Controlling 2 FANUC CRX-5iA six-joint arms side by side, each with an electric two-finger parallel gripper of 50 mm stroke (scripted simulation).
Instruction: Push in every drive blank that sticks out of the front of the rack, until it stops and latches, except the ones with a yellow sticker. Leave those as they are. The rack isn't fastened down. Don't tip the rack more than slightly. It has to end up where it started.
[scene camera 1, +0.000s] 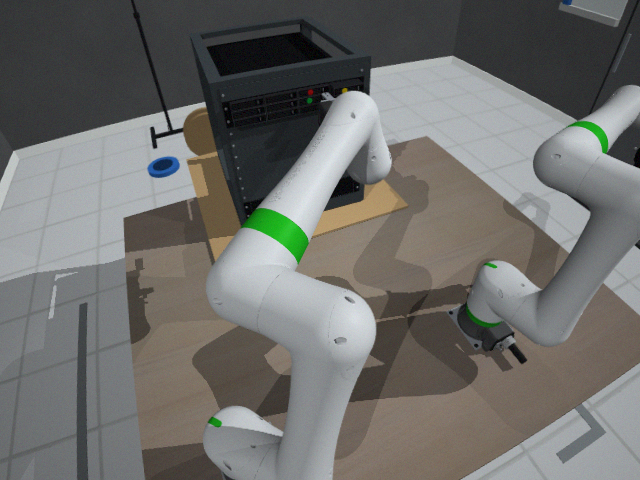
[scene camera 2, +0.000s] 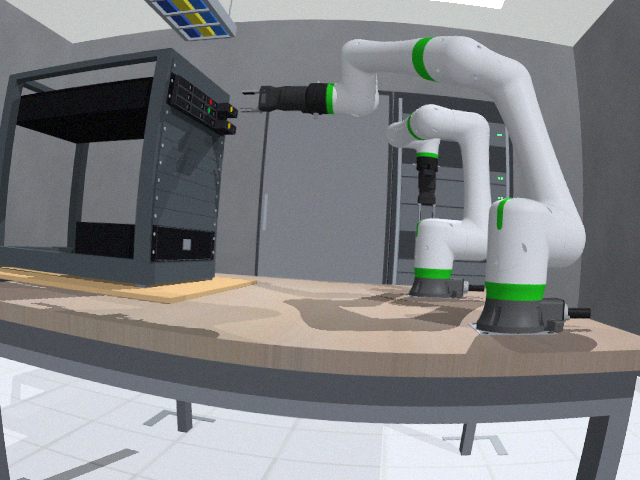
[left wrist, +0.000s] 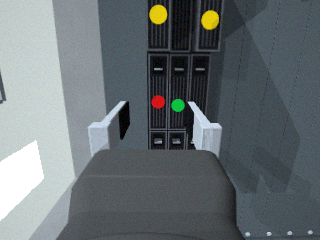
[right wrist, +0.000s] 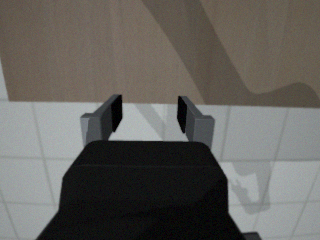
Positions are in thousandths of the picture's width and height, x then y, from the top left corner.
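Note:
My left gripper (scene camera 2: 379, 211) is visible to me, and so is my right gripper (right wrist: 470, 448). I can also see a dark rack (scene camera 2: 282, 324), and I find the dark rack again at (scene camera 1: 404, 326) and at (left wrist: 802, 394), though in the right wrist view the dark rack is out of frame. A red-stickered blank (left wrist: 495, 269) is there for me too, while in the right wrist view the red-stickered blank is out of frame.

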